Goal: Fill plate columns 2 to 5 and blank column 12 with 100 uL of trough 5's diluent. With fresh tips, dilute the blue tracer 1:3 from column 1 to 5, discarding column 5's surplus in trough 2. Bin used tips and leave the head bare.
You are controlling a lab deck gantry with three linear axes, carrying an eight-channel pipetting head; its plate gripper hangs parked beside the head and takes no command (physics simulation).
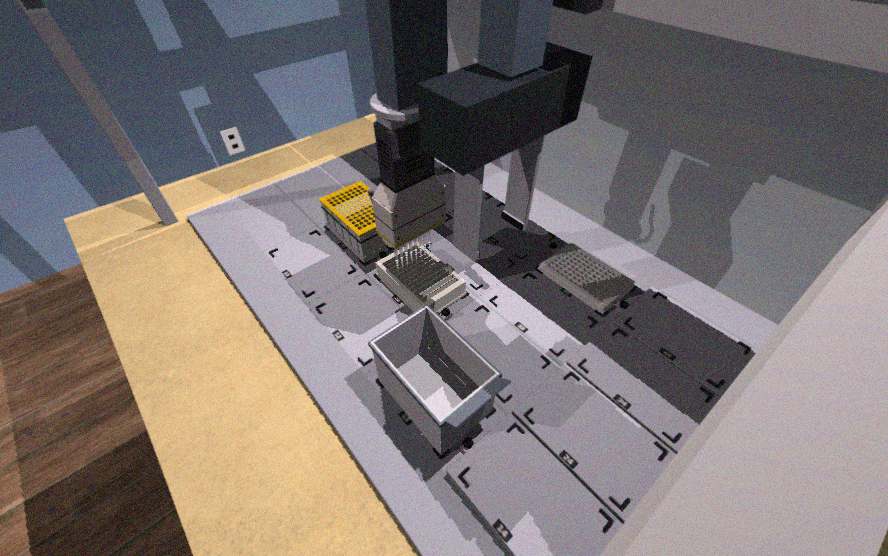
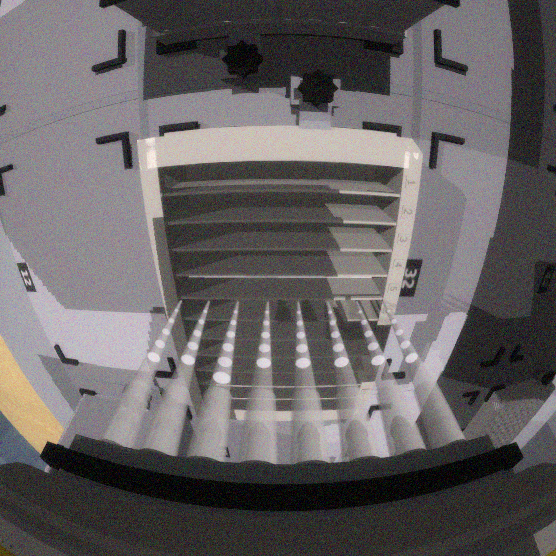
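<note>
The pipetting head [image 1: 409, 209] [image 2: 282, 487] carries eight clear tips [image 1: 409, 250] [image 2: 264, 388] in a row. Their lower ends are over the white trough reservoir [image 1: 452, 293] [image 2: 280, 146], near the wall beside trough 5; whether they dip in cannot be told. No liquid colour can be made out in the troughs. The well plate [image 1: 586, 269] [image 2: 510, 414] lies at the right; its well contents cannot be read. The yellow tip rack [image 1: 340, 204] stands behind the reservoir, partly hidden by the head, with emptied holes and some tips. The parked plate gripper [image 1: 492, 237] has its two paddles apart, holding nothing.
The open grey waste bin [image 1: 407, 399] stands in front of the reservoir, with high walls. Black corner brackets mark the deck slots. Black knobs [image 2: 242, 58] [image 2: 317, 88] stand between reservoir and bin. A slanted grey post [image 1: 111, 124] rises at the left.
</note>
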